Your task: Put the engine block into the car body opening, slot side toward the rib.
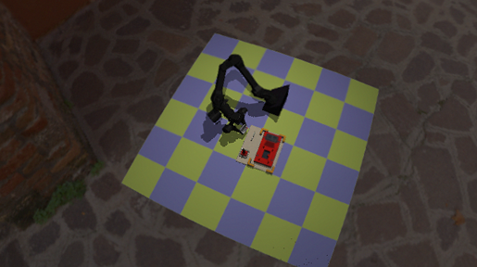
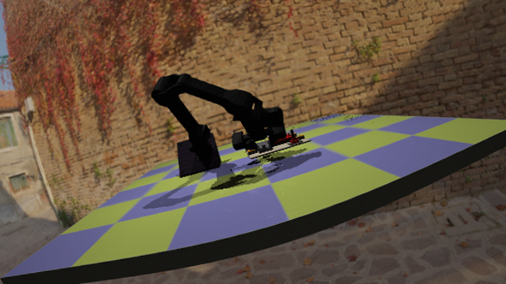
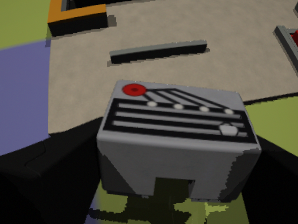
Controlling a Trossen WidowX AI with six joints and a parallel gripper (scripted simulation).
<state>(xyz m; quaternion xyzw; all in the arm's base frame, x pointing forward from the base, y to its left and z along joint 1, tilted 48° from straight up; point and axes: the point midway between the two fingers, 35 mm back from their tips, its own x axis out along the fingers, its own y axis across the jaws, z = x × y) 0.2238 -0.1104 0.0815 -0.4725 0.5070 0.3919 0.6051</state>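
The grey ribbed engine block is 1 cm to the right of my gripper tip. Also, from my gripper tip: beige base plate (15 cm to the left, 7 cm ahead, 2 cm below).
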